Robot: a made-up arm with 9 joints. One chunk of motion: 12 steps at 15 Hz.
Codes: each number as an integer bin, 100 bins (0 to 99) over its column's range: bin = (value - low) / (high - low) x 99, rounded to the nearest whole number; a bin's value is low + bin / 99 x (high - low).
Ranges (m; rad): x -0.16..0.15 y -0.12..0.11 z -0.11..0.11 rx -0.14..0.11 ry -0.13..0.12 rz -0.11..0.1
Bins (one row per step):
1: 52 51 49 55 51 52
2: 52 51 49 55 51 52
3: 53 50 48 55 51 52
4: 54 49 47 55 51 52
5: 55 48 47 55 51 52
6: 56 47 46 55 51 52
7: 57 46 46 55 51 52
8: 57 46 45 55 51 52
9: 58 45 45 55 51 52
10: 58 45 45 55 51 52
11: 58 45 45 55 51 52
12: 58 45 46 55 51 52
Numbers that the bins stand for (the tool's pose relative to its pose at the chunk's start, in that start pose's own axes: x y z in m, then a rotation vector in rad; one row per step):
1: 0.0028 -0.0015 -0.0011 -0.0011 -0.0012 0.0003
2: 0.0028 -0.0015 -0.0011 -0.0011 -0.0012 0.0003
3: 0.0060 -0.0038 -0.0033 -0.0011 -0.0012 0.0003
4: 0.0091 -0.0062 -0.0056 -0.0011 -0.0012 0.0003
5: 0.0122 -0.0085 -0.0056 -0.0011 -0.0012 0.0003
6: 0.0154 -0.0108 -0.0078 -0.0011 -0.0012 0.0003
7: 0.0185 -0.0131 -0.0078 -0.0011 -0.0012 0.0003
8: 0.0185 -0.0131 -0.0100 -0.0011 -0.0012 0.0003
9: 0.0216 -0.0155 -0.0100 -0.0011 -0.0012 0.0003
10: 0.0216 -0.0155 -0.0100 -0.0011 -0.0012 0.0003
11: 0.0216 -0.0155 -0.0100 -0.0011 -0.0012 0.0003
12: 0.0216 -0.0155 -0.0078 -0.0011 -0.0012 0.0003

